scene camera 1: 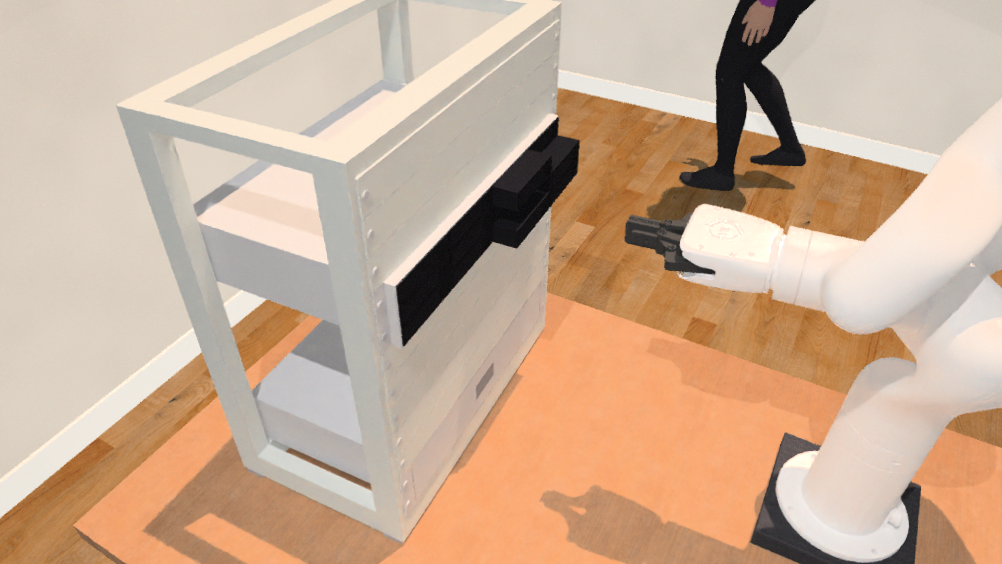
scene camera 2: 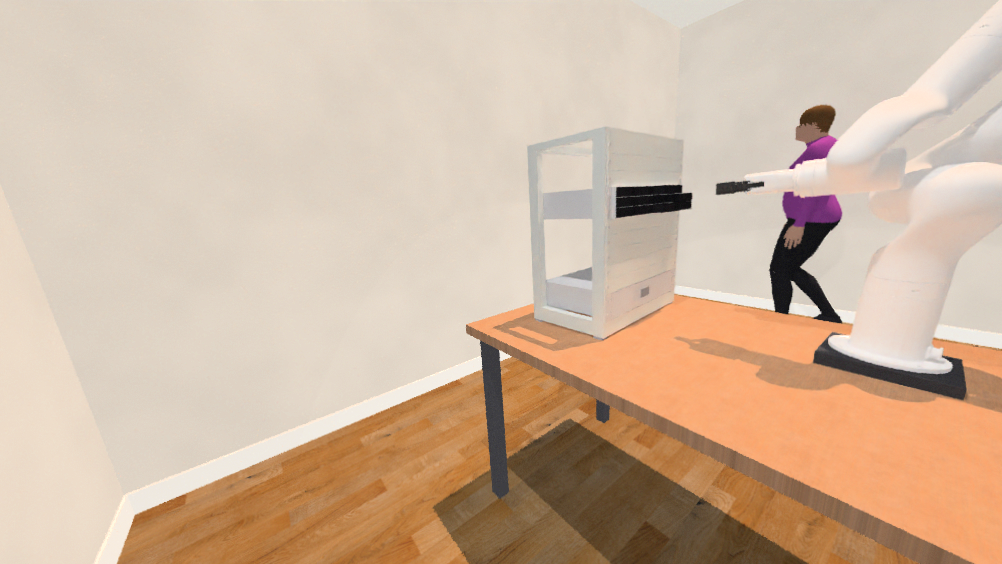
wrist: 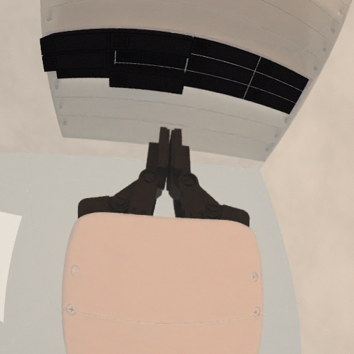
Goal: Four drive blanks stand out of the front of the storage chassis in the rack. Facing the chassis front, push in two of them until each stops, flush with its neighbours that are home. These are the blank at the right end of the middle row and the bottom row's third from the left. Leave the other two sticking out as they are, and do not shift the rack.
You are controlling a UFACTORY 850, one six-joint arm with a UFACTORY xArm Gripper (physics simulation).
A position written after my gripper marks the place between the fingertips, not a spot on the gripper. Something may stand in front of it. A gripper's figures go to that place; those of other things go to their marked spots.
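My gripper (scene camera 1: 627,228) is 87 cm from the lens. A white rack (scene camera 1: 414,220) is 77 cm from the lens.
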